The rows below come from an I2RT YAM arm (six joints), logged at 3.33 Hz.
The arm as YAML. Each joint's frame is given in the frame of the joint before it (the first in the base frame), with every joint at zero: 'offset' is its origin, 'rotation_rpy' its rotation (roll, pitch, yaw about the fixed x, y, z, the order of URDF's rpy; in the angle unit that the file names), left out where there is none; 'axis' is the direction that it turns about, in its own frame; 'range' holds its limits. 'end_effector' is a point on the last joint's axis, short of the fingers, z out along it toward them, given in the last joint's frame.
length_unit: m
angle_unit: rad
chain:
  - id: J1
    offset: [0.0, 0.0, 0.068]
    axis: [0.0, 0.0, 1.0]
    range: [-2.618, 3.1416]
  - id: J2
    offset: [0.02, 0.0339, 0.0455]
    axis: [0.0, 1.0, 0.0]
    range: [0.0, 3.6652]
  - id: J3
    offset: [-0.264, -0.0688, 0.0]
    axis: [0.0, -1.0, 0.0]
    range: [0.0, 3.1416]
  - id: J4
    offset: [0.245, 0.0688, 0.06]
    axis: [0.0, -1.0, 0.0]
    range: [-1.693, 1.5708]
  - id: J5
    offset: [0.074, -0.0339, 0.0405]
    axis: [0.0, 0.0, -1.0]
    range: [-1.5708, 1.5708]
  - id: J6
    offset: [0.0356, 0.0, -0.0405]
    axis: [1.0, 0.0, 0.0]
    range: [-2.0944, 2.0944]
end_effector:
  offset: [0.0, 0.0, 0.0]
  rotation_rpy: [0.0, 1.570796, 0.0]
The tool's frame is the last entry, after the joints.
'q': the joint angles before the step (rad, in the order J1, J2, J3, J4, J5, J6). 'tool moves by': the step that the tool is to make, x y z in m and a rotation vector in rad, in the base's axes. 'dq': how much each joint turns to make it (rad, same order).
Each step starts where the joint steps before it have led.
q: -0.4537 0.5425 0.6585 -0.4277 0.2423 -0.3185
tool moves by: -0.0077 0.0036 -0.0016 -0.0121 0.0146 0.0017
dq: -0.0001 -0.0399 -0.0063 -0.0372 0.0036 -0.0175
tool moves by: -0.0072 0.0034 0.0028 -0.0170 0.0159 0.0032
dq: 0.0004 -0.0294 0.0129 -0.0435 0.0042 -0.0227
